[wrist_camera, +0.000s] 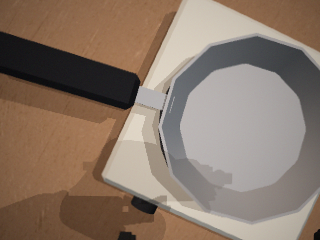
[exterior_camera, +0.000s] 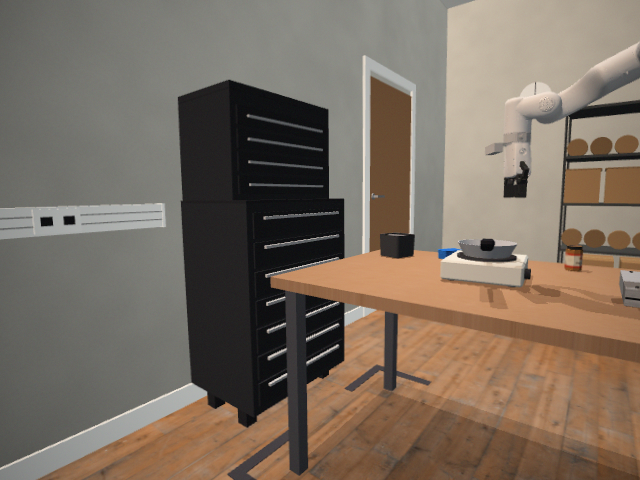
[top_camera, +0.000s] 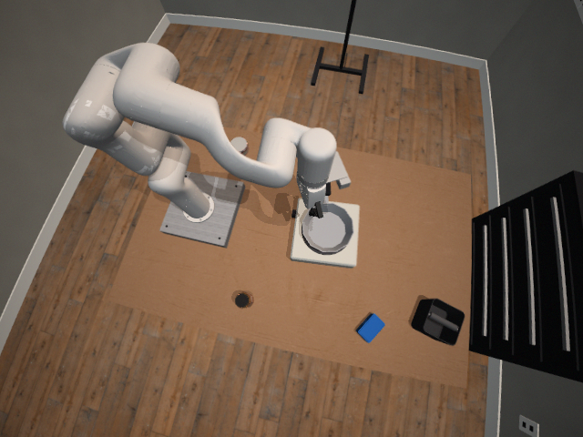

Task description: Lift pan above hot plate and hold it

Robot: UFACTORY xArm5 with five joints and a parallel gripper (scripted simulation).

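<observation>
My hand is 70 mm short of the grey pan, 40 mm to the right of it and 170 mm above it. The rest, counted from my hand: blue block: 300 mm ahead, 320 mm to the right, 260 mm below; then jar: 360 mm behind, 280 mm to the left, 250 mm below; then hot plate: 60 mm ahead, 20 mm to the right, 240 mm below.
</observation>
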